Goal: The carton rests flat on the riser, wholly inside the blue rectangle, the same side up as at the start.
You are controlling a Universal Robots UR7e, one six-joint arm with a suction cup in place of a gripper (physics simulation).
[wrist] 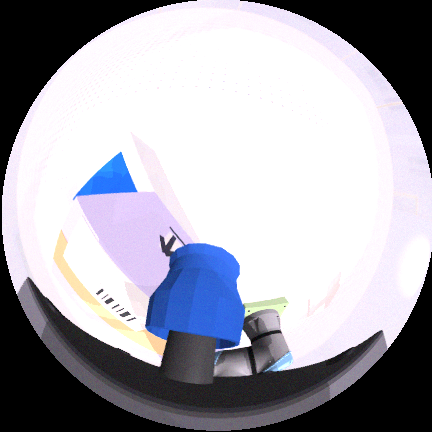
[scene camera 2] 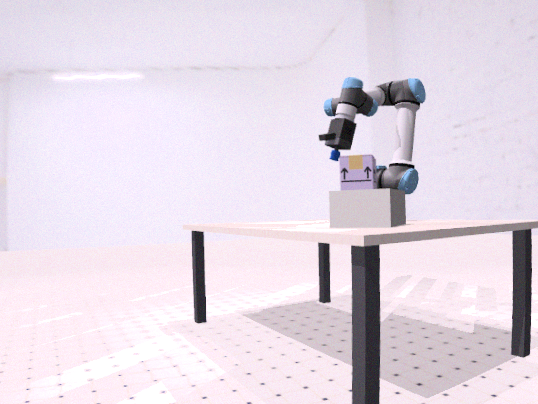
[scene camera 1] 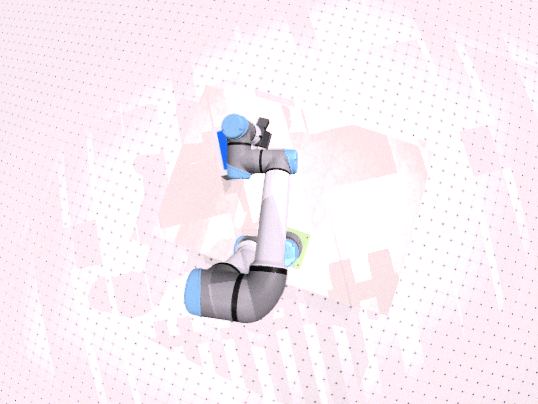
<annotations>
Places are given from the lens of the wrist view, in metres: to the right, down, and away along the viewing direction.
suction cup (wrist: 198, 295): -0.01, 0.02, 0.03
lilac carton (wrist: 112, 251): -0.05, 0.02, 0.05
grey riser (wrist: 128, 164): -0.13, -0.07, 0.15
The marked spots on the grey riser and the suction cup are 0.20 m apart.
</annotations>
